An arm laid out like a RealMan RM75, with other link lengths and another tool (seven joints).
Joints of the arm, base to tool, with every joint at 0 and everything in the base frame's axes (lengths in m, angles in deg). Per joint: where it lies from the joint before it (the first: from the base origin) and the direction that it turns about. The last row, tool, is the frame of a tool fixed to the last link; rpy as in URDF.
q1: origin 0 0 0.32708 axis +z
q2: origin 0 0 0 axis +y
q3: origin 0 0 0.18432 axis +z
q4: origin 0 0 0 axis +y
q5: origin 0 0 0.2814 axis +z
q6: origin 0 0 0 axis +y
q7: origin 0 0 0.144 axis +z
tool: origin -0.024 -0.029 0.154 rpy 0 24.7 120.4
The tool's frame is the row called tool.
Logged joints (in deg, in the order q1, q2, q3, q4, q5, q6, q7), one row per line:
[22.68 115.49 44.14 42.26 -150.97 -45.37 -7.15]
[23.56 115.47 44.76 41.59 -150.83 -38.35 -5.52]
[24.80 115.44 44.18 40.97 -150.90 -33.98 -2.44]
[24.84 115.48 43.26 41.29 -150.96 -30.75 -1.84]
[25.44 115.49 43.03 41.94 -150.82 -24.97 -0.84]
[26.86 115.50 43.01 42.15 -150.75 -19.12 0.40]
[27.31 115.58 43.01 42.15 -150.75 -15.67 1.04]
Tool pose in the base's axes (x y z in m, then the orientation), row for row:
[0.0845 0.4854 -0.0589 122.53 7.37 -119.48]
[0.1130 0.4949 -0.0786 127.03 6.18 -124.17]
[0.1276 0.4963 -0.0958 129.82 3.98 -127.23]
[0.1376 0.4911 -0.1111 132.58 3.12 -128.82]
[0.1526 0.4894 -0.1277 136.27 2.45 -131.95]
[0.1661 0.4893 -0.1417 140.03 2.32 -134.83]
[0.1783 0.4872 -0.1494 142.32 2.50 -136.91]
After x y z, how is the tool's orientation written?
As angles about the fixed x, y, z axes (roll, pitch, yaw), in degrees.
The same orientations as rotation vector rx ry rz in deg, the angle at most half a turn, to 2 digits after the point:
[75.18 -119.00 -71.18]
[71.74 -127.03 -67.89]
[68.00 -131.64 -64.43]
[66.66 -135.02 -61.41]
[63.97 -140.27 -57.85]
[61.71 -145.33 -54.24]
[59.98 -148.68 -52.16]

